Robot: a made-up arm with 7 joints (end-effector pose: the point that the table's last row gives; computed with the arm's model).
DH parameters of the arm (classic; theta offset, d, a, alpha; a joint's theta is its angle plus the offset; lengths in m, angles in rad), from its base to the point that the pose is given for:
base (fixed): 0 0.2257 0.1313 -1.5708
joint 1: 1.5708 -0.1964 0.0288 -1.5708
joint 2: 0 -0.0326 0.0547 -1.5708
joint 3: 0 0.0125 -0.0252 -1.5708
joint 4: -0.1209 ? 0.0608 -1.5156
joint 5: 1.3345 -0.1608 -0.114 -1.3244
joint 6: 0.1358 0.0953 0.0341 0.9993
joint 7: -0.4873 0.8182 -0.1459 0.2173
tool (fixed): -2.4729 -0.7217 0 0
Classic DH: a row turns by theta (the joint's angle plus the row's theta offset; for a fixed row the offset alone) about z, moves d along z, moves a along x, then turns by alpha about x.
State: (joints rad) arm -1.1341 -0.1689 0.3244 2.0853 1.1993 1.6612 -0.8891
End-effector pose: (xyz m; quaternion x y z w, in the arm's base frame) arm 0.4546 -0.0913 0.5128 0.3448 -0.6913 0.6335 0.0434
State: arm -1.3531 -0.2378 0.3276 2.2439 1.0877 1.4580 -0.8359
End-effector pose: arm 0.3919 -0.0992 0.5530 -0.3443 0.7115 -0.6122 0.0198
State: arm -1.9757 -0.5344 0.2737 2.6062 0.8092 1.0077 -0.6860
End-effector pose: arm 0.2112 -0.0421 0.5811 -0.3930 0.6134 -0.6635 0.1704
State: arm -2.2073 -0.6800 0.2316 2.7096 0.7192 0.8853 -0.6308
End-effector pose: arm 0.1407 -0.0016 0.5585 -0.3958 0.5300 -0.7216 0.2042
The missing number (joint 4, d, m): -0.0303
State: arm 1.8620 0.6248 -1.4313 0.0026 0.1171 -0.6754 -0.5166
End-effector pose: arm 0.0520 -0.2086 -0.0714 0.5914 -0.4179 -0.6502 0.2299
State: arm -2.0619 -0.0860 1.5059 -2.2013 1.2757 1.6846 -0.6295
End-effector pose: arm -0.0407 -0.1110 -0.0168 -0.0936 -0.3916 -0.7295 0.5530
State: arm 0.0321 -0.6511 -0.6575 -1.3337 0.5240 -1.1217 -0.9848
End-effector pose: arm 0.2124 -0.0082 0.2122 -0.8452 -0.2321 -0.3839 0.2904
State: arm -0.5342 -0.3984 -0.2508 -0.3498 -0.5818 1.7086 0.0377
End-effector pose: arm -0.0420 -0.2343 0.3711 -0.7937 -0.4417 0.3962 0.1341
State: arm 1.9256 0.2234 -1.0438 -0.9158 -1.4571 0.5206 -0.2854
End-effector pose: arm 0.4415 -0.1900 0.1828 -0.0237 -0.0412 0.7745 0.6308
